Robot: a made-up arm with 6 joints. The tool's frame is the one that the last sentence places.
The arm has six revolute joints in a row. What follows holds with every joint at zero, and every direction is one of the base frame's. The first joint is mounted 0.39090 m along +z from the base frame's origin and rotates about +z. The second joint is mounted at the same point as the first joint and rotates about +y. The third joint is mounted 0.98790 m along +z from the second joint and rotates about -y. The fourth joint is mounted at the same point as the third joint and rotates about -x. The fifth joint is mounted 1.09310 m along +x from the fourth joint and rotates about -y. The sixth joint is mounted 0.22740 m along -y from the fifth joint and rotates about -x. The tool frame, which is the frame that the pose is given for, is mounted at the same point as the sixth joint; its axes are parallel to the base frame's.
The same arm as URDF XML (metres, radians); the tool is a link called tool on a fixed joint. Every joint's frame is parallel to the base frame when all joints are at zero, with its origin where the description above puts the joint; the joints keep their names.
<robot name="arm">
  <joint name="tool_joint" type="fixed">
    <parent link="link6"/>
    <child link="tool"/>
    <origin xyz="0 0 0"/>
  </joint>
  <joint name="joint 6" type="continuous">
    <parent link="link5"/>
    <child link="link6"/>
    <origin xyz="0 -0.2274 0"/>
    <axis xyz="-1 0 0"/>
  </joint>
  <joint name="joint 5" type="continuous">
    <parent link="link4"/>
    <child link="link5"/>
    <origin xyz="1.0931 0 0"/>
    <axis xyz="0 -1 0"/>
  </joint>
  <joint name="joint 4" type="continuous">
    <parent link="link3"/>
    <child link="link4"/>
    <origin xyz="0 0 0"/>
    <axis xyz="-1 0 0"/>
  </joint>
  <joint name="joint 3" type="continuous">
    <parent link="link2"/>
    <child link="link3"/>
    <origin xyz="0 0 0.9879"/>
    <axis xyz="0 -1 0"/>
  </joint>
  <joint name="joint 2" type="continuous">
    <parent link="link1"/>
    <child link="link2"/>
    <origin xyz="0 0 0"/>
    <axis xyz="0 1 0"/>
  </joint>
  <joint name="joint 1" type="continuous">
    <parent link="base_link"/>
    <child link="link1"/>
    <origin xyz="0 0 0.3909"/>
    <axis xyz="0 0 1"/>
  </joint>
  <link name="base_link"/>
  <link name="link1"/>
  <link name="link2"/>
  <link name="link3"/>
  <link name="link4"/>
  <link name="link5"/>
  <link name="link6"/>
  <link name="tool"/>
</robot>

